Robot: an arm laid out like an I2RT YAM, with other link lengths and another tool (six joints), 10 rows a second.
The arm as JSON. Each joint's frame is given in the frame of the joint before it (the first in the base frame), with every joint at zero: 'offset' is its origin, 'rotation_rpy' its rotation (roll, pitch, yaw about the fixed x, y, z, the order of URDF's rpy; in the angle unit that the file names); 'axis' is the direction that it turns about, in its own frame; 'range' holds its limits. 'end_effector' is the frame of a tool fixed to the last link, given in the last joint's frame.
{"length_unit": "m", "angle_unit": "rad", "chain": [
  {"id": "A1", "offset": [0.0, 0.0, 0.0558], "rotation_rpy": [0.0, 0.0, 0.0], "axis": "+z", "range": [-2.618, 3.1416]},
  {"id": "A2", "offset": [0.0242, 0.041, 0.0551], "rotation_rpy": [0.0, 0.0, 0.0], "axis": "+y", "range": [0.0, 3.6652]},
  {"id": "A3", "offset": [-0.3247, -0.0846, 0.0], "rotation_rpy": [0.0, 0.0, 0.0], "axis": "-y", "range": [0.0, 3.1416]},
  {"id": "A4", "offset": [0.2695, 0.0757, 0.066], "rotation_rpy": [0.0, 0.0, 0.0], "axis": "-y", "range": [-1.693, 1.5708]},
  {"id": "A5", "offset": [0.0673, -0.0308, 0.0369], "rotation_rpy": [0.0, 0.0, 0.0], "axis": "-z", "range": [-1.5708, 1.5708]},
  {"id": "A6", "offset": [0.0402, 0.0, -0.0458], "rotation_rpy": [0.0, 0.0, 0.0], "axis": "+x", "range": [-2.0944, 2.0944]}
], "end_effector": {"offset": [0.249, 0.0, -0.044], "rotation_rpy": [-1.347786, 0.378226, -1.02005]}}
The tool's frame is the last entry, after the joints.
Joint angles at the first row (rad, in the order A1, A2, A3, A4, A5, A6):
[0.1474 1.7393 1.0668 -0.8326 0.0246 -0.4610]
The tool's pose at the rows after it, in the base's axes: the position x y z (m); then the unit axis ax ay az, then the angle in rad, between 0 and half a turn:
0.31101, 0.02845, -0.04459, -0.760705, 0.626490, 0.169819, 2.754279
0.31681, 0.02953, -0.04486, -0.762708, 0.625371, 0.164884, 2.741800
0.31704, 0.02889, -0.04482, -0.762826, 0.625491, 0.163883, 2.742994
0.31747, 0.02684, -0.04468, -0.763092, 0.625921, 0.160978, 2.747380
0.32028, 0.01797, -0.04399, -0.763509, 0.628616, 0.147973, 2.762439
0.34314, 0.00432, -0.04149, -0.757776, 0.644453, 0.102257, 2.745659
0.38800, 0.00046, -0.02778, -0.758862, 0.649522, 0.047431, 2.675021
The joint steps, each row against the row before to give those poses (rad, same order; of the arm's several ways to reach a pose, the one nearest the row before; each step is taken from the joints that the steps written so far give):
[-0.0003 0.0000 0.0000 0.0168 -0.0275 0.0004]
[0.0000 0.0000 0.0000 0.0164 -0.0007 0.0000]
[-0.0001 0.0000 0.0000 0.0004 0.0023 0.0000]
[0.0001 0.0000 0.0000 0.0004 0.0072 0.0000]
[-0.0023 0.0000 0.0000 0.0045 0.0294 0.0007]
[-0.0031 -0.0004 0.0015 0.0588 0.0603 0.0389]
[0.0000 -0.0011 0.0321 0.0835 0.0392 0.0264]

